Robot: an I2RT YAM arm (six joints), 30 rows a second.
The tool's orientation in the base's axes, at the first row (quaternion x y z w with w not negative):
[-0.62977 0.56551 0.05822 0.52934]
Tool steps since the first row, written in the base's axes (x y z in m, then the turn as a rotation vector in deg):
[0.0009 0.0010 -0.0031 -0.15 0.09 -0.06]
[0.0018 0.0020 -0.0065 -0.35 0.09 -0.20]
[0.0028 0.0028 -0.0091 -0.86 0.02 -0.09]
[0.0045 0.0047 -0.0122 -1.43 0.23 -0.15]
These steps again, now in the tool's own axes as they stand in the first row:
[0.0018 0.0014 0.0025 -0.07 0.17 0.01]
[0.0037 0.0029 0.0052 -0.05 0.41 -0.03]
[0.0053 0.0039 0.0075 -0.26 0.72 -0.40]
[0.0067 0.0048 0.0111 -0.55 1.24 -0.52]

